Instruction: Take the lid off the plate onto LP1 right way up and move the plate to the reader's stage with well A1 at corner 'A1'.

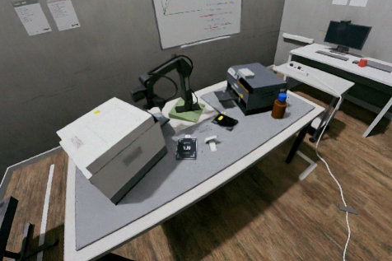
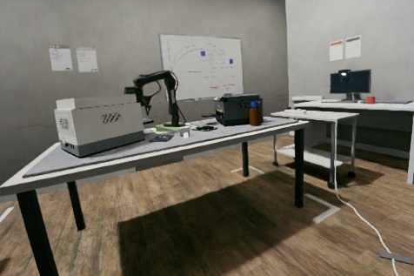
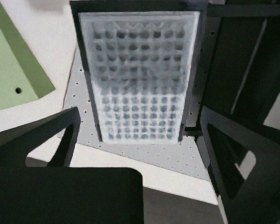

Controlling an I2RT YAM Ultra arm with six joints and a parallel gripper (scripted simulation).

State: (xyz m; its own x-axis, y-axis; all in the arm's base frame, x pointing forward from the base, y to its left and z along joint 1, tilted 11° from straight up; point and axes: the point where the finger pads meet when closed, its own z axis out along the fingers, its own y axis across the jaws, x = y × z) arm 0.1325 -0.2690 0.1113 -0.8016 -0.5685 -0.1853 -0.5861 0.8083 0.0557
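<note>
The plate is 4 cm below my hand. From my hand the other things lie so: black lid (45 cm to the left, 13 cm below, 10 cm ahead); then brown capped bottle (84 cm to the left, 20 cm ahead, 4 cm below).
</note>
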